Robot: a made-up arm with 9 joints.
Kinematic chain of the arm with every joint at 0, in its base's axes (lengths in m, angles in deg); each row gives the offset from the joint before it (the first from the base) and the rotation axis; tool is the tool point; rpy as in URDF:
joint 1: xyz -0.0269 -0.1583 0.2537 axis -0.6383 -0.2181 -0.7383
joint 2: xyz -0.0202 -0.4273 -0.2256 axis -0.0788 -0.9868 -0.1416
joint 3: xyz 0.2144 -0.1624 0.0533 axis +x
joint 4: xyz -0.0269 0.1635 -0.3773 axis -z
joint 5: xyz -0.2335 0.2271 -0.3 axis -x
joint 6: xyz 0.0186 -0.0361 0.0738 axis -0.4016 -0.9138 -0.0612
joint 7: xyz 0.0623 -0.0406 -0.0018 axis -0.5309 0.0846 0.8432
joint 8: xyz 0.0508 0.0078 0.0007 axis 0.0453 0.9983 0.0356
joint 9: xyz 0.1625 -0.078 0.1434 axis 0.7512 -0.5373 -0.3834
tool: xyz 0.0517 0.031 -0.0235 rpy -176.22 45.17 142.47
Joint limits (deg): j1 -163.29..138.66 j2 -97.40..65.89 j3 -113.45..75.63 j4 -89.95..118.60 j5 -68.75..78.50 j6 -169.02..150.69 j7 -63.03..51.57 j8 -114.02..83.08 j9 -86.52..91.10
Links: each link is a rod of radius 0.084 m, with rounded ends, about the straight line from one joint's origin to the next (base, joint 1, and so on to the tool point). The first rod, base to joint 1, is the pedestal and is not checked.
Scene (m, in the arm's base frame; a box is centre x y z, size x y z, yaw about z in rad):
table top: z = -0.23
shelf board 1: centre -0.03 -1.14 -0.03 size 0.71 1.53 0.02 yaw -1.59
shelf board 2: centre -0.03 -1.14 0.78 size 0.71 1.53 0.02 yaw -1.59
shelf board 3: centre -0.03 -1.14 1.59 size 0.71 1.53 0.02 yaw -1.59
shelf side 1: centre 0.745 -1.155 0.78 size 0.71 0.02 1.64 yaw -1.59
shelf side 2: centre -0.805 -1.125 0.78 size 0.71 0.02 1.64 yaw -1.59
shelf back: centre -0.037 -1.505 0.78 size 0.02 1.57 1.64 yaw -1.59
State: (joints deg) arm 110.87 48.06 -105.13 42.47 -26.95 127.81 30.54 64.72 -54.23
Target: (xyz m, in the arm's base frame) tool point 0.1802 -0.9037 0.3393
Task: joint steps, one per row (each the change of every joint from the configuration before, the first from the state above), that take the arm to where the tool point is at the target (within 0.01 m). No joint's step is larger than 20 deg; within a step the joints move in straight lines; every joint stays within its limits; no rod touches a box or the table.
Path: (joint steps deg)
1: 0.63 2.23 17.46 3.88 3.67 1.97 0.06 -0.98 -3.23
2: 0.63 2.23 17.46 3.88 3.68 1.98 0.05 -0.98 -3.22
3: 0.63 2.23 17.46 3.87 3.67 1.97 0.06 -0.98 -3.23
4: 0.62 2.23 17.46 3.88 3.67 1.97 0.05 -0.98 -3.23
5: 0.63 2.22 17.46 3.88 3.67 1.97 0.06 -0.98 -3.22
6: 0.63 2.23 17.47 3.88 3.68 1.98 0.06 -0.98 -3.23
7: 0.63 2.23 17.46 3.87 3.67 1.97 0.05 -0.98 -3.23
8: 0.63 2.23 17.46 3.88 3.67 1.97 0.06 -0.98 -3.22
9: -15.77 0.00 -8.04 -4.89 -1.96 -2.44 -0.64 -0.62 7.74
10: -15.77 0.00 -8.03 -4.90 -1.96 -2.44 -0.65 -0.61 7.75
11: -15.77 0.00 -8.04 -4.89 -1.96 -2.43 -0.64 -0.62 7.75
12: -15.76 0.00 -8.03 -4.90 -1.96 -2.44 -0.64 -0.62 7.74
13: -1.65 -3.73 -19.25 -1.12 -0.07 2.60 0.33 -0.82 -1.11
14: -1.64 -3.74 -19.24 -1.13 -0.06 2.61 0.32 -0.81 -1.11

